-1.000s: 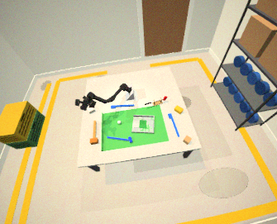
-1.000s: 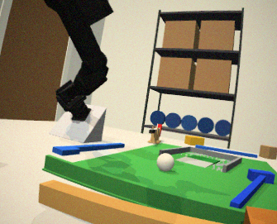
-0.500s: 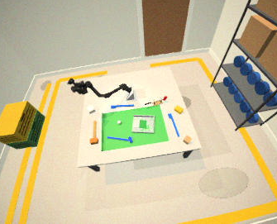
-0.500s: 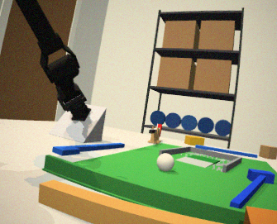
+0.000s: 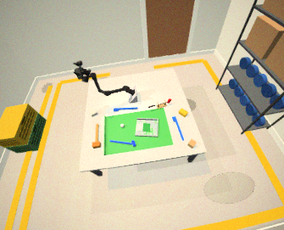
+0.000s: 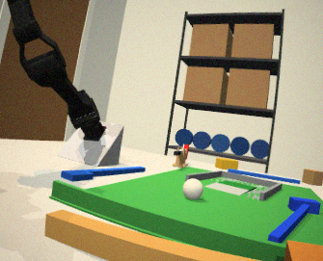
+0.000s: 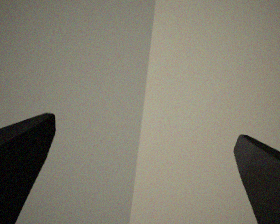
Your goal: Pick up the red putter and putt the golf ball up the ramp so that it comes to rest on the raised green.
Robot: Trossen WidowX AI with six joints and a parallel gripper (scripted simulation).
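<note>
The tan stand is 830 mm to the left of my gripper tip, 610 mm below it and 190 mm ahead of it. From my gripper tip the other things lie so: white golf ball: 620 mm below, 370 mm ahead, 320 mm to the left.
</note>
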